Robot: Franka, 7 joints.
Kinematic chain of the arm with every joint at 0, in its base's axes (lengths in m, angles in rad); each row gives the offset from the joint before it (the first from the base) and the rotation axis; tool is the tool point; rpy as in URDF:
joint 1: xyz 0 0 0.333 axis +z
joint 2: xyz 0 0 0 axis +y
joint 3: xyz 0 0 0.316 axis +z
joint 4: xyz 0.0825 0 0 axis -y
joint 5: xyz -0.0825 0 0.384 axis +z
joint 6: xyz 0 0 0 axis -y
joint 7: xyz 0.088 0 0 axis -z
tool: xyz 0 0 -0.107 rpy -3.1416 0 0
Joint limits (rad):
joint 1: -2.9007..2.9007
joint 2: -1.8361..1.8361
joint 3: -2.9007..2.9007
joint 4: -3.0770..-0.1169
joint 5: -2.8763..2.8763
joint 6: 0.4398..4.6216
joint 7: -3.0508..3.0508
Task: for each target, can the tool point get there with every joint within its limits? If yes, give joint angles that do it. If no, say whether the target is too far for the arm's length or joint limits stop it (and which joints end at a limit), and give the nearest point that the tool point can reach.
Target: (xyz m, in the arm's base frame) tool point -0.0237 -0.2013 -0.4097
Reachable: no: joint limits stop it (at a limit: joint 2) | nearest point -0.0246 -0.2087 -0.3557 | short by 0.055 m
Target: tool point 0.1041 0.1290 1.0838
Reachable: yes | joints 1.0238 -0.1104 -0.4570 -0.7885 2.4408 0.9648 2.1539
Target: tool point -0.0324 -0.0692 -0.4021
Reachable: no: joint limits stop it (at a limit: joint 2) | nearest point -0.0436 -0.0931 -0.3292 | short by 0.078 m
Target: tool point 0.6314 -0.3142 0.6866
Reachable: yes | joints 0.0925 1.1253 -1.4219 -0.7971 -1.5276 1.4713 0.3970
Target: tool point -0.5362 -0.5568 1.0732
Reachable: no: too far | nearest point -0.4298 -0.4463 0.9263 | short by 0.212 m
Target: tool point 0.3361 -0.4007 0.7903
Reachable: yes | joints 0.5639 0.1612 -1.6580 -1.1848 0.3539 1.4411 2.5587
